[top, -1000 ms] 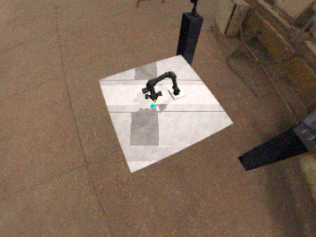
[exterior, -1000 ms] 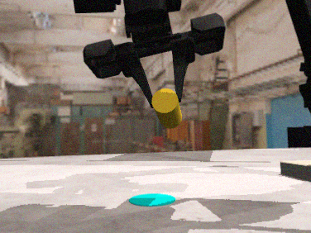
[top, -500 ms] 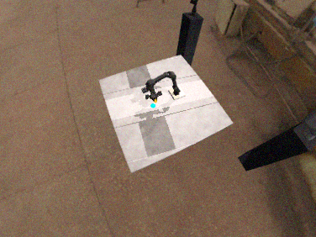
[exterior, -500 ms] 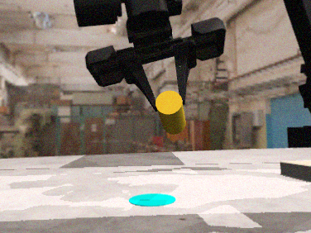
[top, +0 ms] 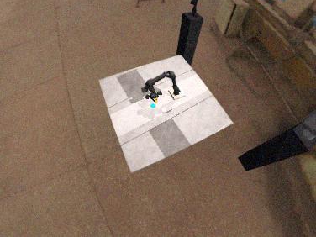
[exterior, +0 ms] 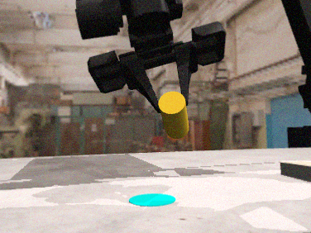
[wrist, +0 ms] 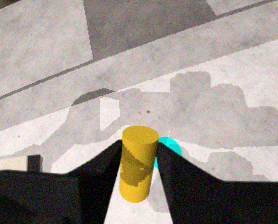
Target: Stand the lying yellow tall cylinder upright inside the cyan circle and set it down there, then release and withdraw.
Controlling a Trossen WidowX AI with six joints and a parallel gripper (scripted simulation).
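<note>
Now: gripper tip 2 cm short of the cyan circle, 2 cm to the left of it and 12 cm above it. The rest, counted from my gripper tip: yellow tall cylinder: 1 cm behind, 2 cm to the right, 1 cm below.
</note>
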